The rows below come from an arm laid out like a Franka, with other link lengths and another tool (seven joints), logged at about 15 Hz.
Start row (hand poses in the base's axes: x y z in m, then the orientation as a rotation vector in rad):
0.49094, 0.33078, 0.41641, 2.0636, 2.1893, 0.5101
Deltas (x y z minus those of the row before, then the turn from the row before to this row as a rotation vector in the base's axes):
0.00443, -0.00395, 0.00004, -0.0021, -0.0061, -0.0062
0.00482, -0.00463, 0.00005, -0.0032, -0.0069, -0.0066
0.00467, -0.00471, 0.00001, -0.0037, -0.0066, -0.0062
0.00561, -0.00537, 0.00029, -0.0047, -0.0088, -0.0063
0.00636, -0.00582, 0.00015, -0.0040, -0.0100, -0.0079
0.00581, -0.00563, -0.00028, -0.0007, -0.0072, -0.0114
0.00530, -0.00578, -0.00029, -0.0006, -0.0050, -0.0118
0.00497, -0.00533, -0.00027, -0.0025, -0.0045, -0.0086
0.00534, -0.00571, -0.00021, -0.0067, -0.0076, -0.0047
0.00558, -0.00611, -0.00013, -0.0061, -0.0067, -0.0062
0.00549, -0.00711, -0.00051, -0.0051, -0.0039, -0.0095
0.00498, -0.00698, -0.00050, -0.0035, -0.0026, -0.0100
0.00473, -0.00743, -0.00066, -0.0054, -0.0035, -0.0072
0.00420, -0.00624, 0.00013, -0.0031, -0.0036, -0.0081
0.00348, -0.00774, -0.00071, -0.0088, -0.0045, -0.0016
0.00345, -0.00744, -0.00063, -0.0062, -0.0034, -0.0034
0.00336, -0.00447, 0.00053, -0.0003, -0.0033, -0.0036
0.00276, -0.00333, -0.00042, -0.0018, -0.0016, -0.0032
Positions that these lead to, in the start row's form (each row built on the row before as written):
0.49537, 0.32683, 0.41645, 2.0644, 2.1785, 0.5126
0.50019, 0.32220, 0.41650, 2.0644, 2.1666, 0.5145
0.50486, 0.31749, 0.41651, 2.0639, 2.1552, 0.5155
0.51047, 0.31212, 0.41680, 2.0614, 2.1423, 0.5173
0.51683, 0.30630, 0.41695, 2.0599, 2.1271, 0.5208
0.52264, 0.30067, 0.41667, 2.0654, 2.1100, 0.5251
0.52794, 0.29489, 0.41638, 2.0727, 2.0937, 0.5274
0.53291, 0.28956, 0.41611, 2.0763, 2.0810, 0.5275
0.53825, 0.28385, 0.41590, 2.0718, 2.0704, 0.5262
0.54383, 0.27774, 0.41577, 2.0696, 2.0587, 0.5245
0.54932, 0.27063, 0.41526, 2.0728, 2.0449, 0.5208
0.55430, 0.26365, 0.41476, 2.0782, 2.0315, 0.5176
0.55903, 0.25622, 0.41410, 2.0793, 2.0205, 0.5136
0.56323, 0.24998, 0.41423, 2.0824, 2.0088, 0.5121
0.56671, 0.24224, 0.41352, 2.0758, 2.0031, 0.5063
0.57016, 0.23480, 0.41289, 2.0730, 1.9964, 0.5020
0.57352, 0.23033, 0.41342, 2.0739, 1.9904, 0.5041
0.57628, 0.22700, 0.41300, 2.0746, 1.9856, 0.5030

